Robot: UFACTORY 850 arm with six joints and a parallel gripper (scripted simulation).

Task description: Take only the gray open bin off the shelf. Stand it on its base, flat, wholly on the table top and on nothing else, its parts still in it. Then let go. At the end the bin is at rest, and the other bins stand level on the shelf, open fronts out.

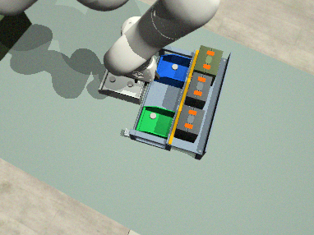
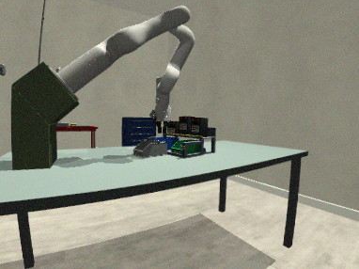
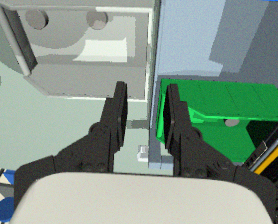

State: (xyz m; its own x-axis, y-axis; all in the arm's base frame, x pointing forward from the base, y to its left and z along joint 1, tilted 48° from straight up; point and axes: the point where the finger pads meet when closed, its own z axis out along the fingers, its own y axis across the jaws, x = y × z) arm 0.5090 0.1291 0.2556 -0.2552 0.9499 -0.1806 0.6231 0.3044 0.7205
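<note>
The gray open bin is 11 cm below my hand, 8 cm behind it and 3 cm to the right of it. From my hand the other things lie so: yellow rail (15 cm ahead, 6 cm to the left, 4 cm below); blue bin (14 cm to the left, 10 cm below, 6 cm ahead); green bin (14 cm ahead, 10 cm below, 6 cm to the right).
</note>
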